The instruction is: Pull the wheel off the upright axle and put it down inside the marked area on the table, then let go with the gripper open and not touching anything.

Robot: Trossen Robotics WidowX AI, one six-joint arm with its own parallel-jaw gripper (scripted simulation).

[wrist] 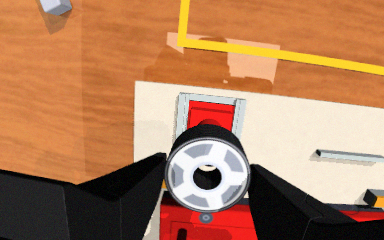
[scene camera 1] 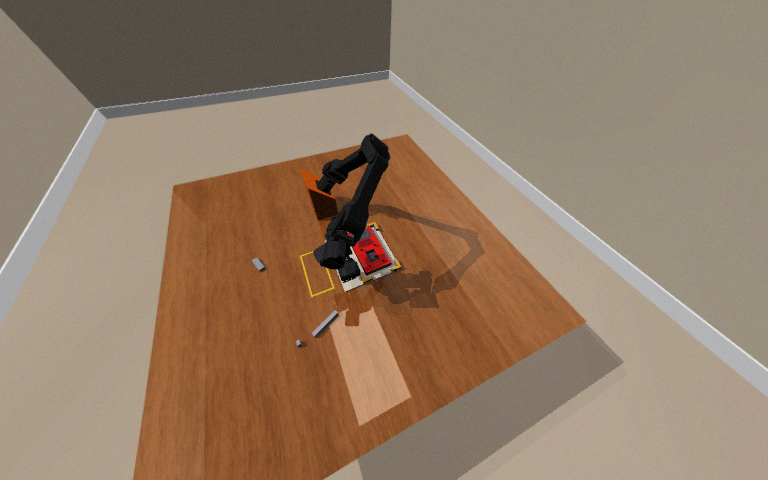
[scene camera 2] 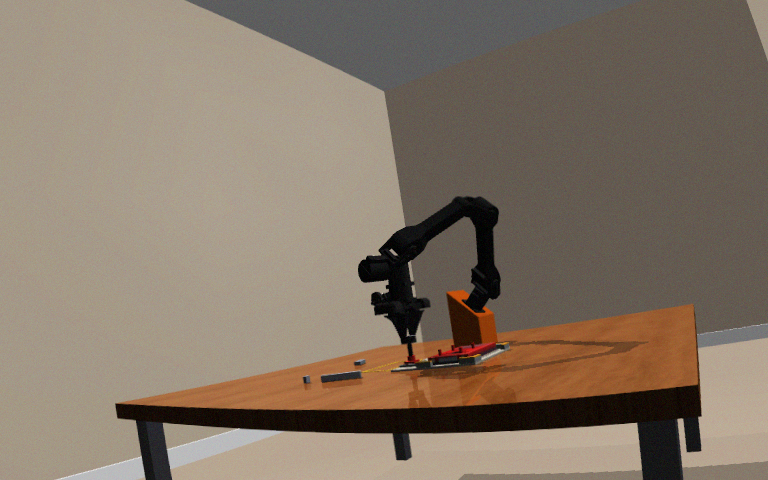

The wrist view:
my gripper: 207, 167
wheel: 214, 191, held by my gripper
